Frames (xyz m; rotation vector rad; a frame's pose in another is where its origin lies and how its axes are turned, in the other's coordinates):
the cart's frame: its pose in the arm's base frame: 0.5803 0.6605 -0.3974 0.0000 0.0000 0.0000
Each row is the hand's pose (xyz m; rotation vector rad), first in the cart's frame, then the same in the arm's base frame.
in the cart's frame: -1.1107 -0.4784 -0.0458 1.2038 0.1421 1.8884
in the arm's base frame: -0.5304 0.1821 -0.4432 1.2038 0.1421 1.8884
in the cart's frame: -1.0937 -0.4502 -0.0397 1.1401 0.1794 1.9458
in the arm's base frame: -0.5134 0.2103 -0.4371 1.1401 0.1794 1.9458
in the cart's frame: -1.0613 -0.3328 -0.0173 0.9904 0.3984 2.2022
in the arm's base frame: -0.4810 0.3277 -0.4147 0.9904 0.3984 2.2022
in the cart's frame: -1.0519 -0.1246 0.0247 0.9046 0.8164 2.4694
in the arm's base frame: -0.4716 0.5359 -0.3727 0.9046 0.8164 2.4694
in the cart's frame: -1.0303 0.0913 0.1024 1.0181 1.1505 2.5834
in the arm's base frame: -0.4500 0.7518 -0.2950 1.0181 1.1505 2.5834
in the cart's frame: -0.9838 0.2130 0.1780 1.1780 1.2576 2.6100
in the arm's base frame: -0.4035 0.8735 -0.2194 1.1780 1.2576 2.6100
